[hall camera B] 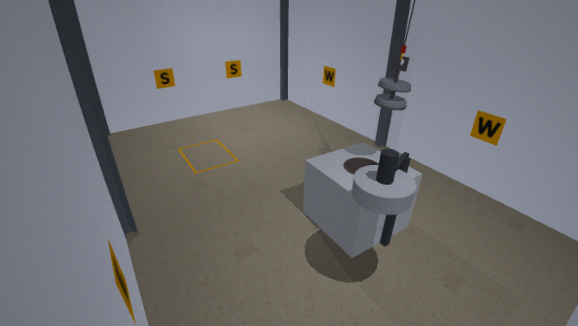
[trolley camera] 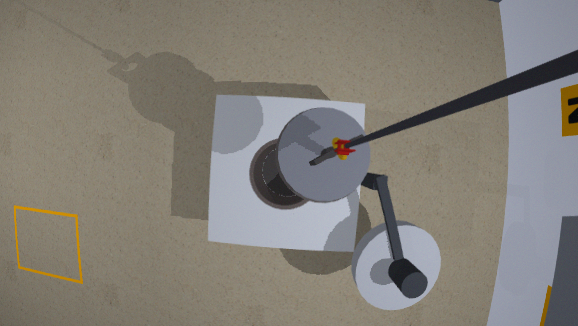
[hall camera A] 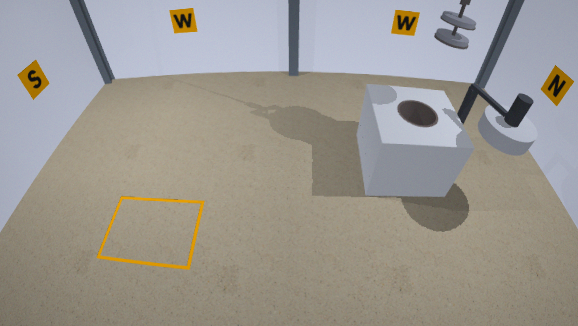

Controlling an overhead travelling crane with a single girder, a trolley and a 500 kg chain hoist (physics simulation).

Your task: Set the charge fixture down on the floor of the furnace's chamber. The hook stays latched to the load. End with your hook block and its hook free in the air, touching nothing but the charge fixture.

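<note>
The charge fixture (hall camera A: 451, 39) (hall camera B: 390, 102) (trolley camera: 320, 180), two grey discs on a rod with an eye plate on top, hangs in the air above the furnace, tilted. My hook (hall camera B: 402, 56) (trolley camera: 343, 148) is latched in its eye plate; the hook is outside hall camera A's view. The furnace (hall camera A: 415, 170) (hall camera B: 325, 200) (trolley camera: 237, 220) is a white block with a round chamber opening (hall camera A: 418, 114) (hall camera B: 357, 165) (trolley camera: 265, 175) in its top. In the trolley view the discs cover the right part of the opening. The chamber floor is mostly hidden.
The round white lid (hall camera A: 507, 137) (hall camera B: 362, 195) (trolley camera: 425, 245) stands swung aside on a dark arm (hall camera A: 490, 100) (trolley camera: 389, 210) at the furnace's north side. A yellow square outline (hall camera A: 162, 199) (hall camera B: 187, 161) (trolley camera: 79, 249) is on the floor. Walls and steel columns (hall camera A: 294, 37) stand around.
</note>
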